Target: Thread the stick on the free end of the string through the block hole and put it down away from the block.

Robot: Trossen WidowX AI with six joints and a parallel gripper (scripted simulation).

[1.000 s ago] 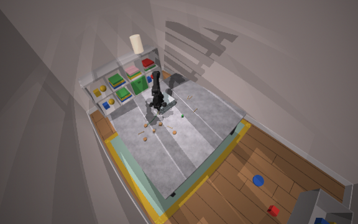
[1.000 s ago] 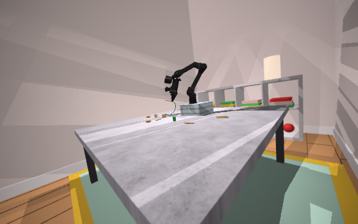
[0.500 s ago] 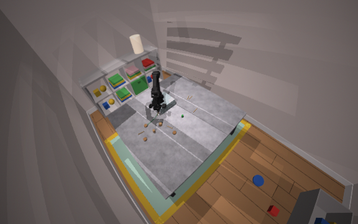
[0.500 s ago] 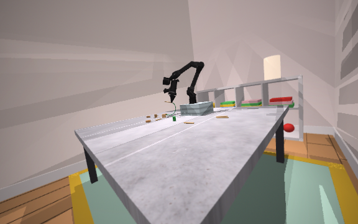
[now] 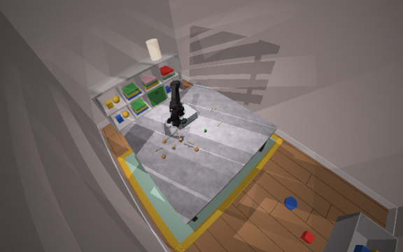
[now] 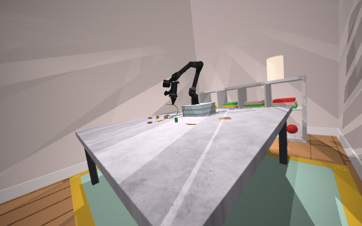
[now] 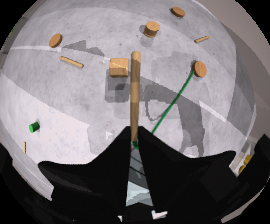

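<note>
Now: the wooden block 100 mm below my gripper tip, 70 mm ahead of it and 40 mm to the right of it. From my gripper tip the other things lie so: green piece: 220 mm to the left, 150 mm ahead, 100 mm below.
</note>
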